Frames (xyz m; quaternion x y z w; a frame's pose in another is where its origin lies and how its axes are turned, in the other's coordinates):
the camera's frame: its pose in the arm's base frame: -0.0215 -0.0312 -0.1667 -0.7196 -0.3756 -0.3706 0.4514
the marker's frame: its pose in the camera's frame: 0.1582 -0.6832 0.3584 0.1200 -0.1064 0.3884 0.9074
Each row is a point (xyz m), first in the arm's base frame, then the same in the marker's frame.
Working: the arm's base frame: its pose in the marker's frame: 0.3222 0.3686 -0.5485 0.7841 0.1538 0.0393 0.5999

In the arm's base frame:
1: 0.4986 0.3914 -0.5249
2: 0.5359 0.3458 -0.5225
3: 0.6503 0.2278 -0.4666
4: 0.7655 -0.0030 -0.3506
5: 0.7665 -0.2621 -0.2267
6: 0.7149 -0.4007 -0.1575
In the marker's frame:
1: 0.7423 0.9088 -0.0914
2: 0.7695 0.9280 -0.1401
3: 0.8690 0.9365 -0.2821
4: 0.9621 0.9157 -0.5483
5: 0.9433 0.8613 -0.8297
6: 0.8845 0.8144 -0.9746

